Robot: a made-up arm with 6 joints.
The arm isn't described. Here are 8 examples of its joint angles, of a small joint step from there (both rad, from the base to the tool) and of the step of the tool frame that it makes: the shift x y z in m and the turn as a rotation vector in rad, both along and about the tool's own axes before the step.
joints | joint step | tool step
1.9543 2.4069 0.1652 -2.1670 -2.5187 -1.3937 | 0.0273 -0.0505 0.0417 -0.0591 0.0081 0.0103 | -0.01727 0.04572 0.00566 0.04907 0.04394 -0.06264
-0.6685 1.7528 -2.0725 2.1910 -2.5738 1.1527 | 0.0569 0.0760 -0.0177 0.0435 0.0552 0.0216 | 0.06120 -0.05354 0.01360 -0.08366 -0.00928 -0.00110
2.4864 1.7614 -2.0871 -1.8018 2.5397 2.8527 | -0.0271 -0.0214 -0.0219 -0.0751 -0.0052 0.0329 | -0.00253 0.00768 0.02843 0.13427 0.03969 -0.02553
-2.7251 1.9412 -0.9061 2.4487 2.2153 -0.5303 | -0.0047 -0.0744 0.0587 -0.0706 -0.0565 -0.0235 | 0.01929 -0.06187 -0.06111 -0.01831 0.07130 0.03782
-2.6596 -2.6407 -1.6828 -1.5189 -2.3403 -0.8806 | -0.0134 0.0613 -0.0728 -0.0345 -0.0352 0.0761 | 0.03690 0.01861 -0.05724 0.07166 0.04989 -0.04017
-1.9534 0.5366 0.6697 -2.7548 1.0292 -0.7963 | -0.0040 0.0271 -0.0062 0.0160 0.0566 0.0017 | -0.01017 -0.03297 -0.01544 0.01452 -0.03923 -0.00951
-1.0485 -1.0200 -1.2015 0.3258 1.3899 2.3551 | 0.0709 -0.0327 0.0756 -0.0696 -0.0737 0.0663 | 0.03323 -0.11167 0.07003 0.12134 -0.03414 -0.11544
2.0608 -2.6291 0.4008 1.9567 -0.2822 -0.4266 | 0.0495 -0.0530 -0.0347 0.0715 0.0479 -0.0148 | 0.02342 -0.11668 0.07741 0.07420 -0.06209 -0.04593
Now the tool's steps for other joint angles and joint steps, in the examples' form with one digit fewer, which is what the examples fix.
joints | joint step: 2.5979 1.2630 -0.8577 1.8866 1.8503 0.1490 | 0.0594 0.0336 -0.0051 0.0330 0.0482 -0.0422
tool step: 0.0373 0.0578 -0.0295 0.0126 -0.1152 0.0198
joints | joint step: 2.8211 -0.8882 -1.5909 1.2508 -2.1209 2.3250 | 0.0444 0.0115 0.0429 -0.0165 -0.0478 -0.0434
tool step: 0.0509 -0.0095 0.0058 -0.0377 -0.0629 0.0896
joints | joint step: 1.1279 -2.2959 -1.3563 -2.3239 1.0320 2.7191 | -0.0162 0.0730 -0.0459 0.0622 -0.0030 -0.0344
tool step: -0.0599 -0.0243 -0.0529 -0.0213 0.0234 0.0755
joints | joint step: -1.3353 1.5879 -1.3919 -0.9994 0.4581 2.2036 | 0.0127 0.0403 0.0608 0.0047 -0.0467 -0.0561
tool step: -0.0612 0.0649 -0.0450 -0.0677 -0.0184 0.0916
